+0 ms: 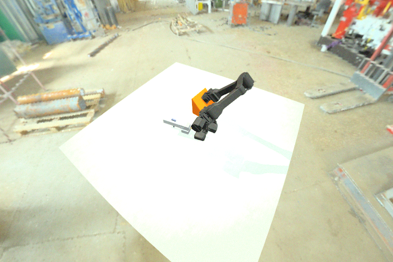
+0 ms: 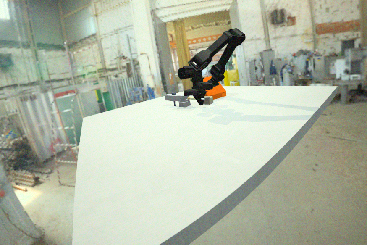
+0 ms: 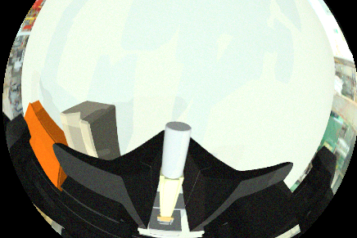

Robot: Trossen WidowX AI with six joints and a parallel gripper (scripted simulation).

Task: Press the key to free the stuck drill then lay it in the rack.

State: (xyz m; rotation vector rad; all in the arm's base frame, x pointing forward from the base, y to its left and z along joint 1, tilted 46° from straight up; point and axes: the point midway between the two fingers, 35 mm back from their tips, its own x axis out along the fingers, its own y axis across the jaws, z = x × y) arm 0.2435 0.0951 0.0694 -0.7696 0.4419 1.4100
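My gripper tip is 4 cm to the left of the drill, 4 cm below it and 1 cm short of it. The rest, counted from my gripper tip: blue key: 21 cm to the right, 4 cm above, 3 cm ahead; then grey-tan block: 7 cm behind, 3 cm to the right, 1 cm above; then grey fixture: 18 cm to the right, 3 cm ahead, 3 cm above.
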